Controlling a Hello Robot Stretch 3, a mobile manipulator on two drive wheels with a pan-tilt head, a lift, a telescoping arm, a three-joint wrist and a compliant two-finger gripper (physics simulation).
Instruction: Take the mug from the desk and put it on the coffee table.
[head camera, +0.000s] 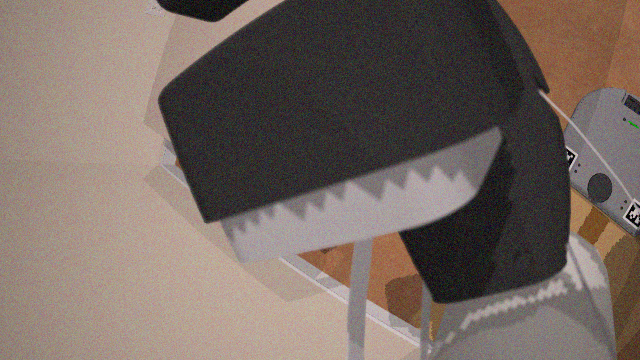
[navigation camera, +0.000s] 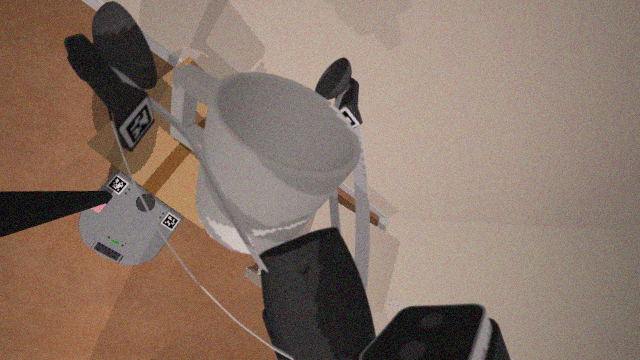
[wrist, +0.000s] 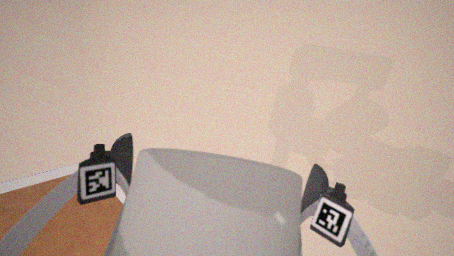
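Seen in the pictures: gripper, fingertip midpoint: (navigation camera: 251, 42); robot's base, link origin: (head camera: 598, 186) (navigation camera: 145, 202).
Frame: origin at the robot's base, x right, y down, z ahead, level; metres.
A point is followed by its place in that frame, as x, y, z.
The grey mug (head camera: 530, 330) {0.023, -1.155, 0.072} (navigation camera: 265, 160) {-0.009, -1.174, 0.077} (wrist: 215, 215) is in the air between the two fingers of my gripper (navigation camera: 230, 61) {-0.050, -1.124, 0.152} (wrist: 220, 167) {-0.050, -1.124, 0.152}. In the wrist view a dark fingertip pad presses on each side of the mug near its rim, and the opening shows at the top. In the navigation view its handle is at the upper left and its opening faces the upper right. In the head view the dark gripper body covers the middle and hides much of the mug; the fingertips do not show there. The desk and the coffee table do not show.
A cardboard box (navigation camera: 175, 200) {0.064, -0.406, 0.077} lies on the wooden floor (navigation camera: 50, 150) {-0.438, -0.001, -0.058} against my base (head camera: 605, 130) {0.063, -0.160, -0.131} (navigation camera: 125, 225) {-0.008, -0.160, -0.115}, partly hidden behind the mug. A beige wall (head camera: 75, 225) {1.108, -0.822, 0.913} (navigation camera: 500, 150) {0.757, -1.176, 0.847} (wrist: 200, 60) with a white skirting board stands beyond the gripper, with shadows on it.
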